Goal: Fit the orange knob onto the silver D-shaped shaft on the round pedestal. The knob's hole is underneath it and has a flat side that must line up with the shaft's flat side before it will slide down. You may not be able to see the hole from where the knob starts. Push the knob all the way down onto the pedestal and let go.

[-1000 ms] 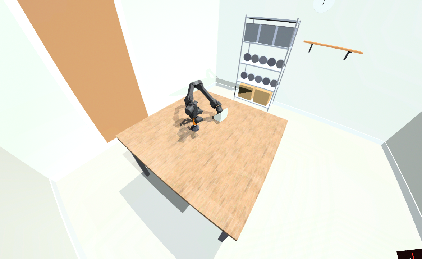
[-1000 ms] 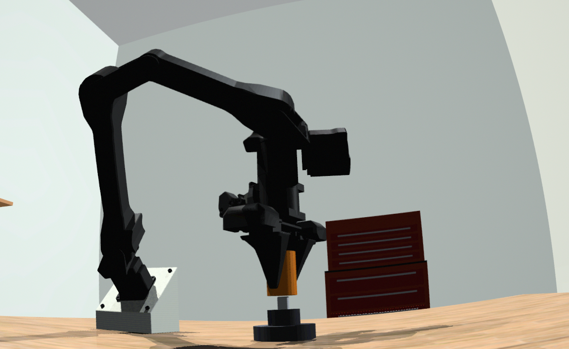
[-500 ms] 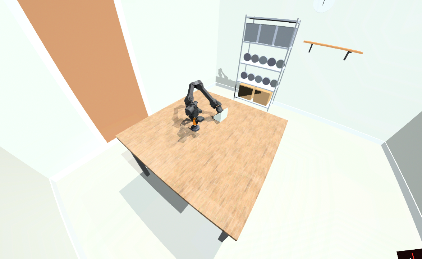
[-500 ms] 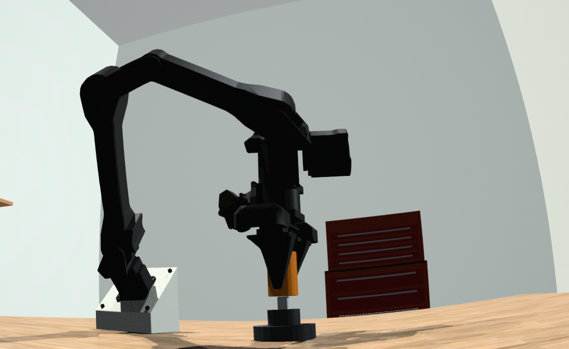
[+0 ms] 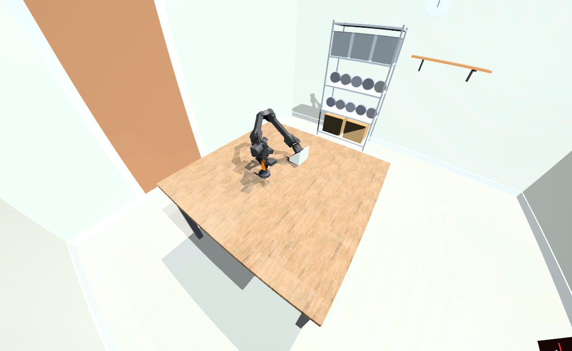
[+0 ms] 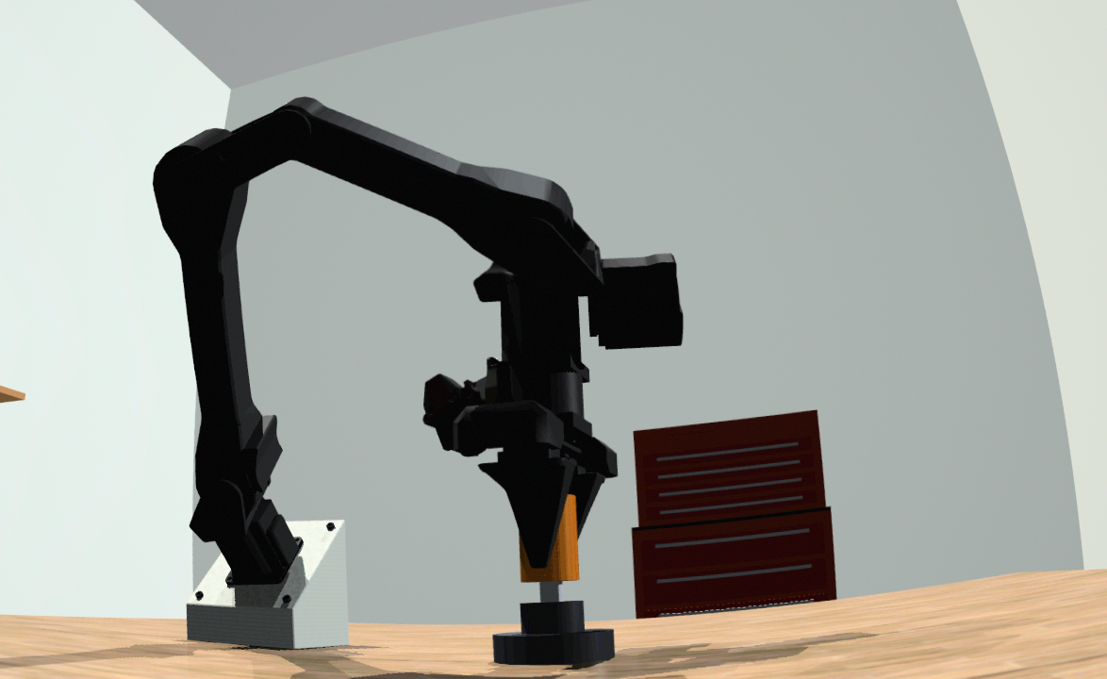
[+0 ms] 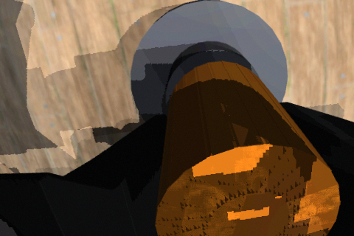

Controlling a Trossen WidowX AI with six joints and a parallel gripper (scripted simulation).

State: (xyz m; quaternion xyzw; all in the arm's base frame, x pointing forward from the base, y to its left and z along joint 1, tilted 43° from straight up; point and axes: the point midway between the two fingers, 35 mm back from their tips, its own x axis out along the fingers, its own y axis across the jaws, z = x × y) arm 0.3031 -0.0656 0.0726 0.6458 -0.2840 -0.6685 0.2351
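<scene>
Now: gripper tip 4 cm above the dark round pedestal. Round my gripper tip: orange knob 3 cm above.
</scene>
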